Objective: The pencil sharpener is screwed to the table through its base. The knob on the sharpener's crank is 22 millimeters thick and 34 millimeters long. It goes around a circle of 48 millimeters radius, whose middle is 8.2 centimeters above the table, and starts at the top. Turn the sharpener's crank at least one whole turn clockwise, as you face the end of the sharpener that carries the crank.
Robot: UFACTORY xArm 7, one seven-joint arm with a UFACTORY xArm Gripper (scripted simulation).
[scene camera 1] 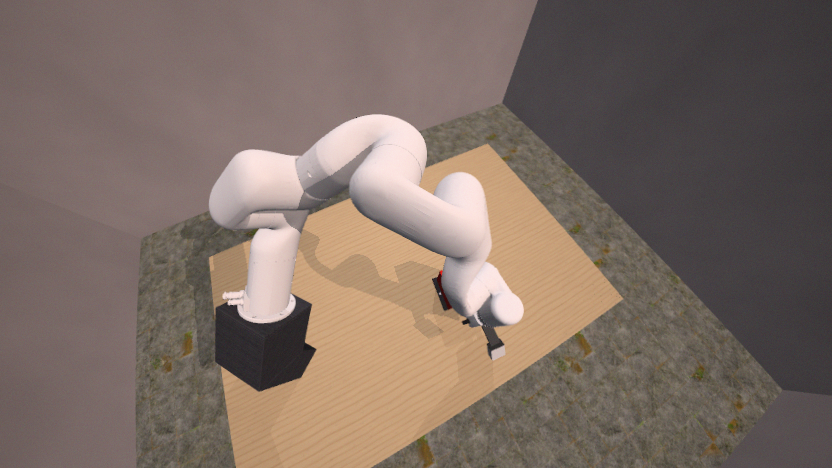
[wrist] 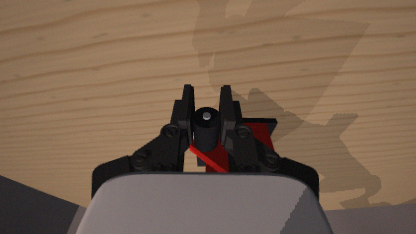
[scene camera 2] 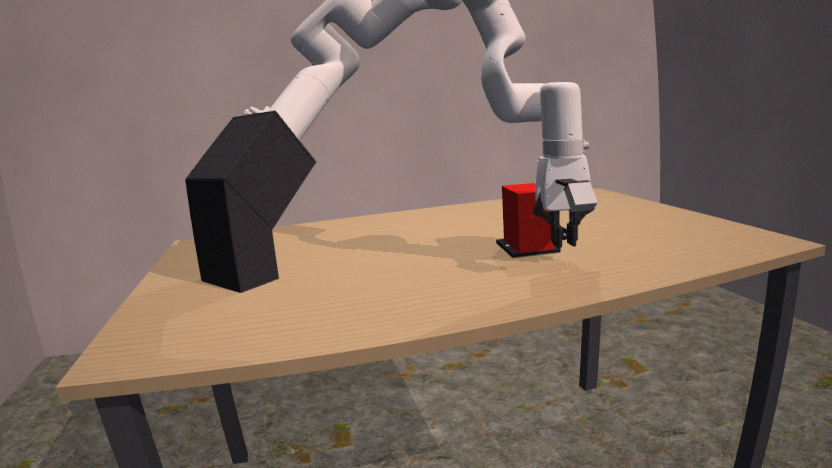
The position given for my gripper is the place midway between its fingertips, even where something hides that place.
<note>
In view: my gripper (scene camera 2: 564, 245) and a pencil sharpener (scene camera 2: 523, 236).
My gripper also shows in the wrist view (wrist: 207, 98). The pencil sharpener shows as well in the wrist view (wrist: 259, 126).
</note>
